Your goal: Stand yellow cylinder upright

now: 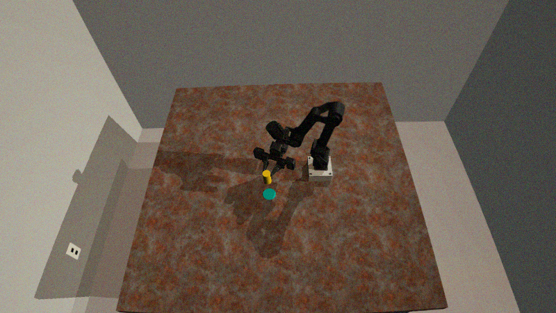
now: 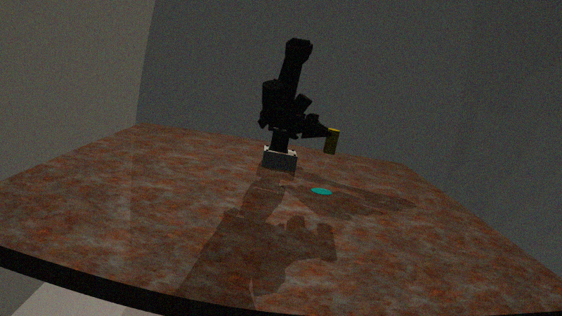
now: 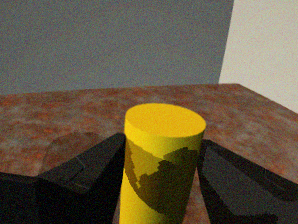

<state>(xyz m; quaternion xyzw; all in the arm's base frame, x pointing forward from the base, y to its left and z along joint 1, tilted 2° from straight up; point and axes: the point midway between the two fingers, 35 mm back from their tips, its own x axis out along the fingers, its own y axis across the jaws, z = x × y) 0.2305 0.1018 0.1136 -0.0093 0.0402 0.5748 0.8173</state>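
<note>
Right now my gripper tip is 16 cm above the cyan circle. From my gripper tip the other things lie so: yellow tall cylinder: 2 cm below.
</note>
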